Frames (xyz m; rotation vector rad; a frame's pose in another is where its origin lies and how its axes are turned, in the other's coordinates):
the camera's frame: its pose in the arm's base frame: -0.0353 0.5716 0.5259 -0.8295 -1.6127 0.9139
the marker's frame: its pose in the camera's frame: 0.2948 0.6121 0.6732 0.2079 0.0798 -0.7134
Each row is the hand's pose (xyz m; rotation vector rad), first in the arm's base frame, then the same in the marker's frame.
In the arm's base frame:
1: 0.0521 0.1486 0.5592 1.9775 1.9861 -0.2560
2: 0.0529 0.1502 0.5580 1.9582 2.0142 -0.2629
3: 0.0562 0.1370 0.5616 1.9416 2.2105 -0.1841
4: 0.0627 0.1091 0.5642 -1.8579 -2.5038 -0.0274
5: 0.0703 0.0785 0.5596 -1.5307 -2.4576 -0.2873
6: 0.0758 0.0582 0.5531 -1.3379 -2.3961 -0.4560
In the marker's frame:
1: 0.1318 -1.1647 -0.5046 -1.4510 -1.0929 1.3575
2: 0.1313 -1.1630 -0.5059 -1.4321 -1.1021 1.3392
3: 0.1294 -1.1769 -0.5057 -1.4082 -1.0484 1.1632
4: 0.1209 -1.2044 -0.5050 -1.3889 -0.9467 0.8444
5: 0.1046 -1.2318 -0.5050 -1.3815 -0.8409 0.5099
6: 0.0906 -1.2487 -0.5056 -1.3831 -0.7641 0.2977

